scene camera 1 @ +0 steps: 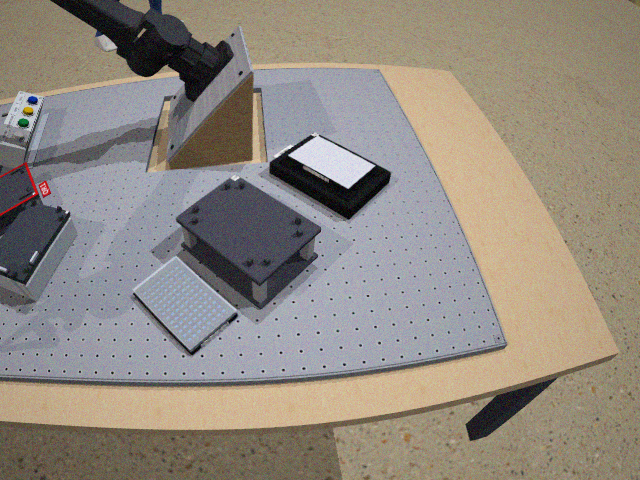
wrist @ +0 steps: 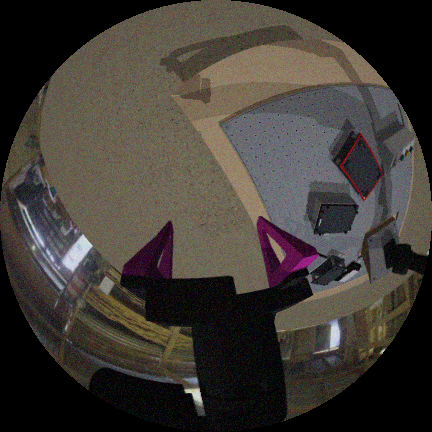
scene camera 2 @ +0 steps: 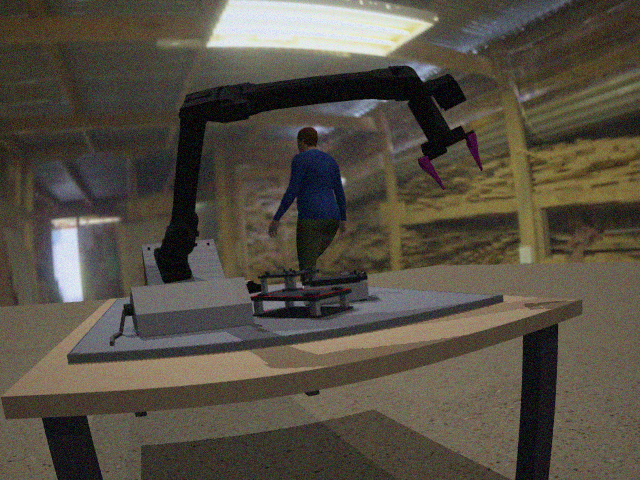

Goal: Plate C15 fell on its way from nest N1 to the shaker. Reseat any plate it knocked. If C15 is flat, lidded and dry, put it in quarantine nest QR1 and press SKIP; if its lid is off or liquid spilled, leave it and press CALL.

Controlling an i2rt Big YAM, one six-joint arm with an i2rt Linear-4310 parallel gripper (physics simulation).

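Frame: origin at the arm's base, x ahead, y left, z up, level; metres.
Where they show: gripper, between the fingertips: [wrist: 215, 222] [scene camera 2: 463, 179]; arm's base, origin of its link: [scene camera 1: 210, 71] [wrist: 389, 253] [scene camera 2: 172, 265].
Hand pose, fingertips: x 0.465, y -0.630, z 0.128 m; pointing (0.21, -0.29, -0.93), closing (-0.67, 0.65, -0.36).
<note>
Things, the pixels of their top centre, and the offset from my fingertips. "*": a spot on its surface instead.
- white-topped plate, centre of its top: [scene camera 1: 331, 160] [wrist: 348, 276] dy +0.796, dx -0.225, dz -0.202 m
- black block, a spot on its surface: [scene camera 1: 348, 206] * dy +0.791, dx -0.130, dz -0.216 m
- red-outlined nest QR1, a spot on its surface: [scene camera 1: 35, 180] * dy +0.239, dx -0.386, dz -0.239 m
- button box, a spot on its surface: [scene camera 1: 23, 111] * dy +0.196, dx -0.558, dz -0.168 m
- grey box with a dark top, a spot on its surface: [scene camera 1: 33, 240] [wrist: 335, 225] * dy +0.293, dx -0.159, dz -0.184 m
My gripper [scene camera 2: 462, 179] [wrist: 215, 222] is open and empty, high up beyond the table's side. A clear-lidded plate with a grid of wells [scene camera 1: 186, 304] lies on the perforated board beside a dark raised stand [scene camera 1: 248, 227]; it looks flat. I cannot read a label on it. A white-topped plate [scene camera 1: 333, 160] sits on a black block [scene camera 1: 348, 206]. The red-outlined nest QR1 [scene camera 1: 35, 180] [wrist: 382, 172] shows at the left edge of scene camera 1, with no plate seen on it in the wrist view. The button box [scene camera 1: 23, 111] has blue, yellow and green buttons.
A grey box with a dark top [scene camera 1: 33, 240] [wrist: 336, 218] stands near QR1. The arm's slanted mount [scene camera 1: 217, 124] [wrist: 377, 250] rises at the back of the board. A person in blue [scene camera 2: 316, 183] stands beyond the table. The wooden table edge [scene camera 1: 542, 289] surrounds the board.
</note>
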